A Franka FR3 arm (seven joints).
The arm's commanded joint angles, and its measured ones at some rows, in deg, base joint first. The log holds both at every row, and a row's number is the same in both.
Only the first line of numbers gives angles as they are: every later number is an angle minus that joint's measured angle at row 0.
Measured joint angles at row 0: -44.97 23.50 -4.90 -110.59 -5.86 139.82 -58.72
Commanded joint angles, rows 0 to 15: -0.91 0.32 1.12 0.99 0.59 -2.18 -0.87; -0.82 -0.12 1.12 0.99 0.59 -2.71 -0.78; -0.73 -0.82 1.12 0.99 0.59 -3.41 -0.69; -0.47 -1.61 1.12 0.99 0.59 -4.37 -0.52; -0.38 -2.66 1.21 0.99 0.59 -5.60 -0.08; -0.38 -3.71 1.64 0.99 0.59 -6.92 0.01; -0.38 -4.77 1.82 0.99 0.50 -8.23 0.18; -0.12 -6.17 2.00 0.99 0.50 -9.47 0.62; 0.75 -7.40 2.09 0.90 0.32 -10.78 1.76; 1.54 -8.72 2.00 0.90 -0.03 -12.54 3.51; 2.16 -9.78 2.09 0.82 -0.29 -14.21 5.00; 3.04 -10.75 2.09 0.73 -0.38 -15.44 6.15; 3.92 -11.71 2.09 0.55 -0.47 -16.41 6.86; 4.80 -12.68 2.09 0.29 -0.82 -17.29 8.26; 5.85 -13.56 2.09 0.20 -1.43 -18.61 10.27; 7.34 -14.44 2.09 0.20 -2.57 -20.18 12.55
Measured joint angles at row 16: 4.26 -11.19 2.13 1.57 -0.24 -16.49 6.87
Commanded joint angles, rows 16 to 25: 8.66 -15.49 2.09 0.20 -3.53 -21.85 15.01; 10.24 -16.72 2.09 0.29 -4.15 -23.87 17.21; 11.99 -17.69 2.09 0.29 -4.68 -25.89 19.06; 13.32 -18.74 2.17 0.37 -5.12 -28.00 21.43; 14.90 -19.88 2.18 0.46 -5.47 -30.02 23.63; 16.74 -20.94 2.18 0.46 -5.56 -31.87 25.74; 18.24 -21.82 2.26 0.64 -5.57 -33.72 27.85; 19.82 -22.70 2.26 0.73 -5.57 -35.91 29.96; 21.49 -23.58 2.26 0.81 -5.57 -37.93 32.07; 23.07 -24.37 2.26 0.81 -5.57 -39.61 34.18
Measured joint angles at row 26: 18.81 -21.03 2.62 1.62 -4.51 -34.55 28.11
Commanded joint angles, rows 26 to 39: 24.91 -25.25 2.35 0.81 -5.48 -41.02 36.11; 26.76 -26.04 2.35 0.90 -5.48 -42.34 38.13; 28.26 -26.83 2.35 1.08 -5.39 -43.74 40.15; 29.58 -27.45 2.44 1.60 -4.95 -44.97 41.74; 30.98 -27.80 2.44 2.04 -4.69 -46.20 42.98; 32.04 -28.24 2.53 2.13 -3.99 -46.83 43.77; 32.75 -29.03 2.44 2.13 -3.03 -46.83 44.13; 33.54 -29.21 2.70 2.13 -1.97 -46.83 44.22; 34.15 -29.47 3.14 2.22 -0.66 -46.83 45.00; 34.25 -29.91 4.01 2.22 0.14 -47.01 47.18; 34.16 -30.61 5.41 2.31 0.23 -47.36 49.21; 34.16 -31.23 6.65 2.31 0.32 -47.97 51.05; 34.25 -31.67 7.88 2.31 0.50 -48.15 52.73; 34.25 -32.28 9.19 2.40 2.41 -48.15 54.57
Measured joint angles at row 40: 33.99 -30.36 6.84 2.09 -0.47 -46.49 50.23
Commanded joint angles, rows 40 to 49: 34.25 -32.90 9.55 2.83 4.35 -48.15 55.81; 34.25 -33.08 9.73 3.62 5.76 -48.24 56.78; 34.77 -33.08 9.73 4.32 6.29 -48.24 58.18; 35.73 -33.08 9.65 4.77 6.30 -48.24 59.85; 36.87 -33.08 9.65 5.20 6.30 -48.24 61.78; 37.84 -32.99 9.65 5.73 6.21 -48.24 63.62; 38.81 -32.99 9.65 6.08 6.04 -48.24 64.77; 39.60 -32.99 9.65 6.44 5.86 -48.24 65.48; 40.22 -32.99 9.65 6.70 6.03 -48.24 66.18; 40.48 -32.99 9.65 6.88 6.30 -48.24 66.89
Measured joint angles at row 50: 38.66 -33.09 10.17 5.40 5.22 -47.06 64.10
